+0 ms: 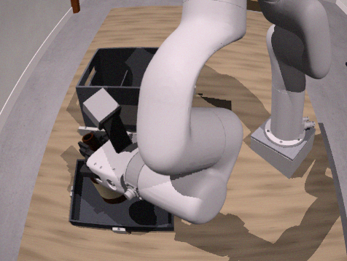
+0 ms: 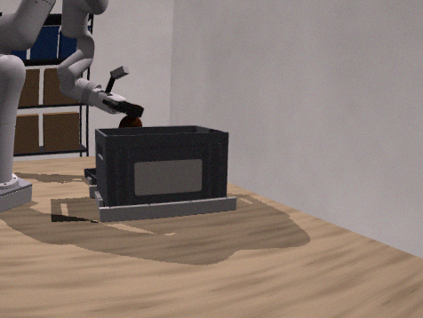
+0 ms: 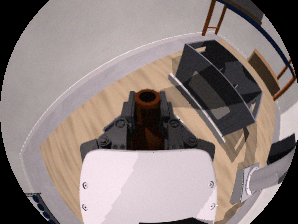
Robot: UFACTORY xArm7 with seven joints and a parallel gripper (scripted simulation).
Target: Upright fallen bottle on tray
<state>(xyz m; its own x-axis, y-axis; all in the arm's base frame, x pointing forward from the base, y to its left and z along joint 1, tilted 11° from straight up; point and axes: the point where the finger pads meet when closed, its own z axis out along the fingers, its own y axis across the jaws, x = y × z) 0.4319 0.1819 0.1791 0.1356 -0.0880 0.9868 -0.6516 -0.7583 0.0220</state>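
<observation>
The brown bottle is 50 mm below my hand, 10 mm to the left of it and 10 mm behind it. From my hand the other things lie so: dark crate 290 mm to the right, 120 mm below, 50 mm behind; tray 190 mm below, 20 mm behind, 10 mm to the right.
</observation>
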